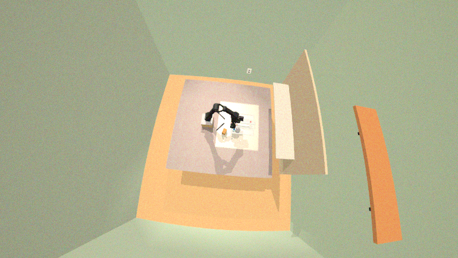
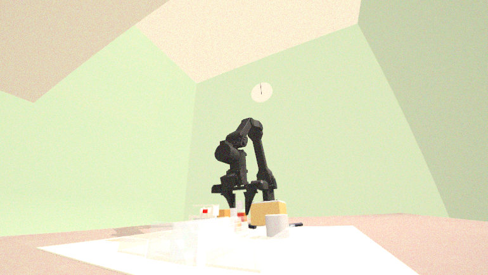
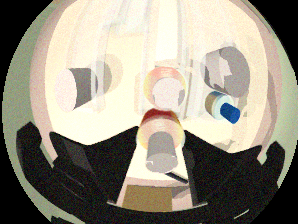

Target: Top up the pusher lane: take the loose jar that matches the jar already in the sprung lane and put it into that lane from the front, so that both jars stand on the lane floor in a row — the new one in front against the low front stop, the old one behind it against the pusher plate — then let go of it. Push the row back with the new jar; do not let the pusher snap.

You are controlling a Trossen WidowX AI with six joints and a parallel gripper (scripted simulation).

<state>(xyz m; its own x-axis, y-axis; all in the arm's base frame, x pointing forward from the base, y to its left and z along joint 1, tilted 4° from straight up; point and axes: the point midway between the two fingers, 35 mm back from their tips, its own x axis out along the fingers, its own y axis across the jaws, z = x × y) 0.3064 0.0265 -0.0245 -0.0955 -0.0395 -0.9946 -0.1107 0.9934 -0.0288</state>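
The clear sprung lane lies 170 mm ahead of my gripper tip, 40 mm to the left of it and 30 mm below it. Round my gripper tip: red mark (220 mm ahead, 60 mm to the left, 20 mm above); white pusher plate (150 mm ahead, 50 mm to the left).
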